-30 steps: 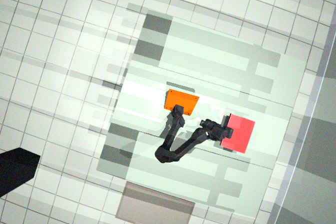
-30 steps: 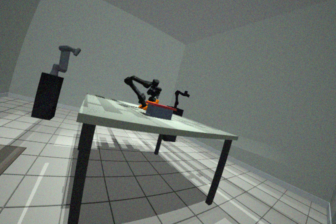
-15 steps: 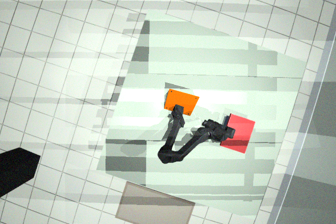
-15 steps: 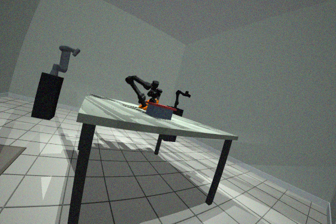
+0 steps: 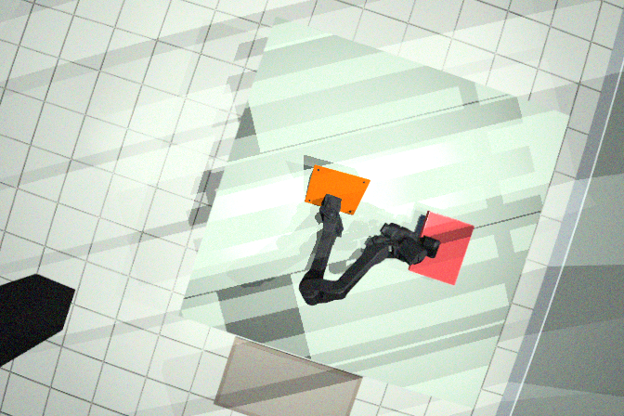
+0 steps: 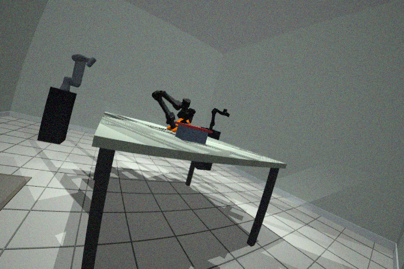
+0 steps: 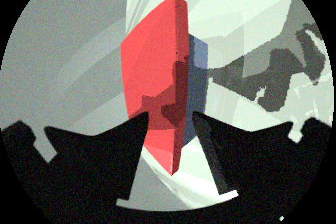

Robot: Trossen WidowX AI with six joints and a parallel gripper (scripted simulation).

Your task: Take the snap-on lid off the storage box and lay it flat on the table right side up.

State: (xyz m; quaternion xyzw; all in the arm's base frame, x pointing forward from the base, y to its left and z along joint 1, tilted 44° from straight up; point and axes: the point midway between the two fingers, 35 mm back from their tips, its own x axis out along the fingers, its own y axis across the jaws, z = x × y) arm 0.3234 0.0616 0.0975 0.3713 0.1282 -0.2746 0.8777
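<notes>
Right now my gripper tip is 80 mm short of the red lid. Round my gripper tip: grey-blue storage box: 80 mm ahead, 50 mm below.
</notes>
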